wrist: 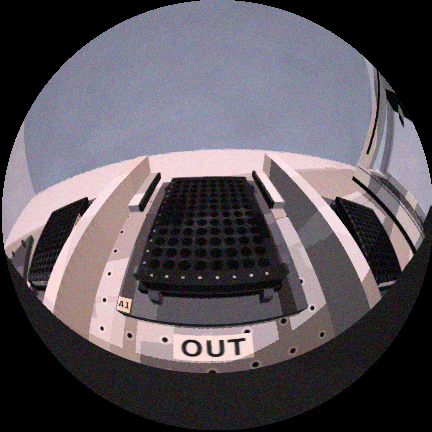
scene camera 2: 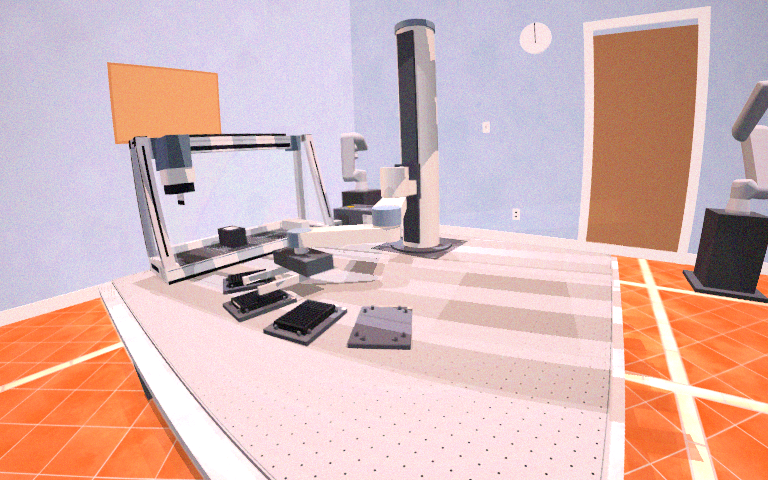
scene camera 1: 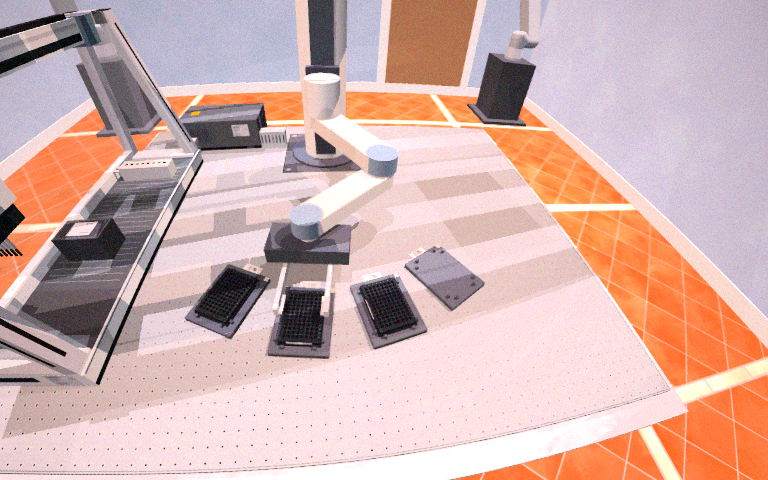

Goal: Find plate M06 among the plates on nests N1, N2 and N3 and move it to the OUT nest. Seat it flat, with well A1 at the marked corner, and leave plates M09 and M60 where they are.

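Frame: origin at the arm's base, x ahead, y left, z up, level; centimetres.
Seen in the pictures: gripper, fingertip midpoint: (wrist: 205, 162) (scene camera 2: 250, 286) (scene camera 1: 300, 313); arm's base, origin of the base link: (scene camera 2: 421, 247) (scene camera 1: 326, 153).
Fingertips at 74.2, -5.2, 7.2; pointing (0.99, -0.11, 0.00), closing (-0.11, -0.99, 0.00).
Note:
Offsets run from my fingertips to a thing's top centre, as dx, dy, dz. "*": to the spot under its first point.
A black well plate @(-1.7, +0.1, -3.3) (scene camera 1: 301, 325) (scene camera 2: 266, 300) (wrist: 207, 235) sits in the OUT nest @(-1.6, +0.0, -3.7) (scene camera 1: 300, 351) (scene camera 2: 232, 309) (wrist: 215, 308) and looks flat. Its name cannot be read. The A1 mark @(-8.5, +6.3, -4.7) (wrist: 124, 304) is at the nest's near left corner in the wrist view; the plate's own A1 lettering is unreadable. My gripper (scene camera 1: 301, 305) (scene camera 2: 252, 284) (wrist: 205, 162) is open and empty above this plate, one finger over each long side. A second black plate @(-8.1, -17.0, -3.3) (scene camera 1: 229, 294) (scene camera 2: 233, 280) (wrist: 367, 240) and a third @(-3.2, +18.0, -3.3) (scene camera 1: 387, 305) (scene camera 2: 305, 315) (wrist: 60, 240) sit on the neighbouring nests. Their labels are unreadable.
A bare nest @(-11.3, +33.6, -3.7) (scene camera 1: 444, 277) (scene camera 2: 380, 325) (wrist: 21, 252) lies beyond the third plate. A gantry frame (scene camera 1: 107, 84) (scene camera 2: 141, 209) stands to the left in both scene views, with a black box @(* -17.7, -48.8, +5.5) (scene camera 1: 89, 240) (scene camera 2: 232, 236) on its bed. A dark grey unit @(* -77.8, -32.4, +3.1) (scene camera 1: 223, 127) stands at the back.

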